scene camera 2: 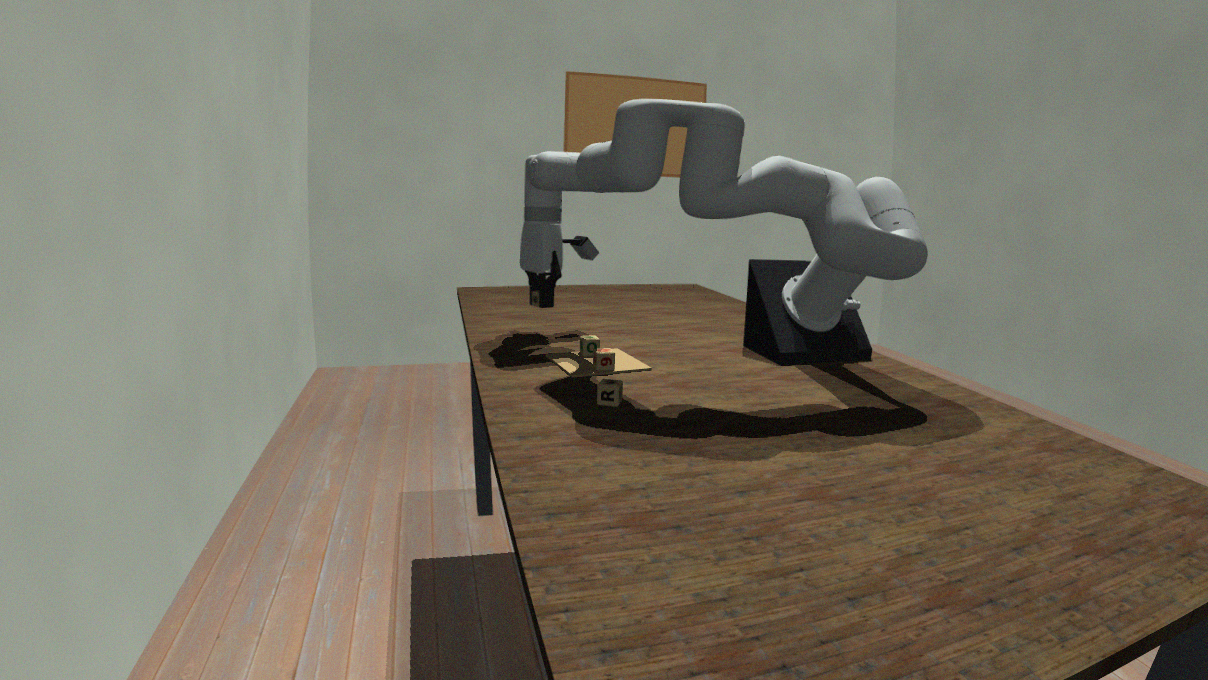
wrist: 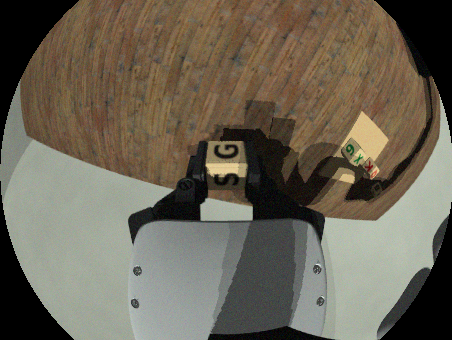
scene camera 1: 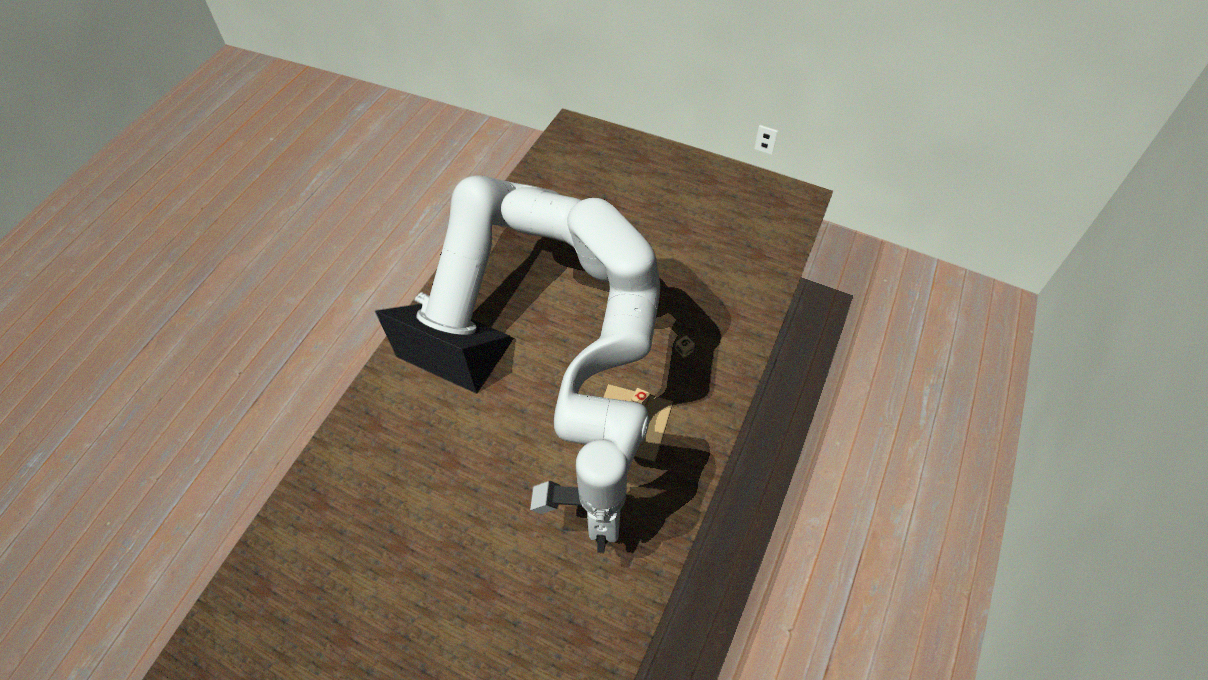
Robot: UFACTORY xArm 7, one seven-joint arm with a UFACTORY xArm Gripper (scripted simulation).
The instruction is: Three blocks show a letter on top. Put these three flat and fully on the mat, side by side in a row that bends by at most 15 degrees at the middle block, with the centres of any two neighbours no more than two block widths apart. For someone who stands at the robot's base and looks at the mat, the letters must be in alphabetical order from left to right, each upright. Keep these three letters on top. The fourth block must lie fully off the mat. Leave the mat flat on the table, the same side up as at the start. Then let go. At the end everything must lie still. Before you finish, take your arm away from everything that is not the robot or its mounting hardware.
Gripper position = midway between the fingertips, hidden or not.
Note:
In view: my gripper [scene camera 2: 541,306] and a tan mat [scene camera 1: 658,409].
The tan mat also shows in scene camera 2 [scene camera 2: 575,364] and in the wrist view [wrist: 364,131]. My gripper shows as well in the wrist view [wrist: 226,153] and in scene camera 1 [scene camera 1: 604,528].

